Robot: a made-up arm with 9 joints. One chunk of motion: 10 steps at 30 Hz.
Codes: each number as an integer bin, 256 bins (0 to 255) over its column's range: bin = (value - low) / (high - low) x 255, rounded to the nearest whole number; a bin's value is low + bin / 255 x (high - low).
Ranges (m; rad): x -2..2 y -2..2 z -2..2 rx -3.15..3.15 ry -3.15..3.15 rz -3.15..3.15
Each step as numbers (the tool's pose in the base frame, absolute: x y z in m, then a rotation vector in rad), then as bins.
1 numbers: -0.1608 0.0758 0.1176 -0.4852 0.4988 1.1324
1 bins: 117 132 135 108 148 173
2 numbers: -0.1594 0.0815 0.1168 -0.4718 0.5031 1.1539
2 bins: 117 133 135 108 148 174
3 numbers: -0.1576 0.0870 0.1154 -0.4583 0.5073 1.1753
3 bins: 117 133 135 109 148 175
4 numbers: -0.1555 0.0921 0.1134 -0.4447 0.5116 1.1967
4 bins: 118 133 135 110 148 176
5 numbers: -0.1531 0.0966 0.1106 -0.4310 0.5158 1.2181
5 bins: 118 134 135 110 148 177
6 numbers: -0.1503 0.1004 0.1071 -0.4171 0.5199 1.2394
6 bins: 118 134 134 111 149 178
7 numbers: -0.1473 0.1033 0.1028 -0.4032 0.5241 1.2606
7 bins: 118 134 134 111 149 179
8 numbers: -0.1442 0.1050 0.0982 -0.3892 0.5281 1.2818
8 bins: 118 134 134 112 149 179
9 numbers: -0.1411 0.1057 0.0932 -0.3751 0.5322 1.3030
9 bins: 119 134 133 112 149 180
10 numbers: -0.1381 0.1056 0.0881 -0.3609 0.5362 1.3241
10 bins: 119 134 133 113 149 181
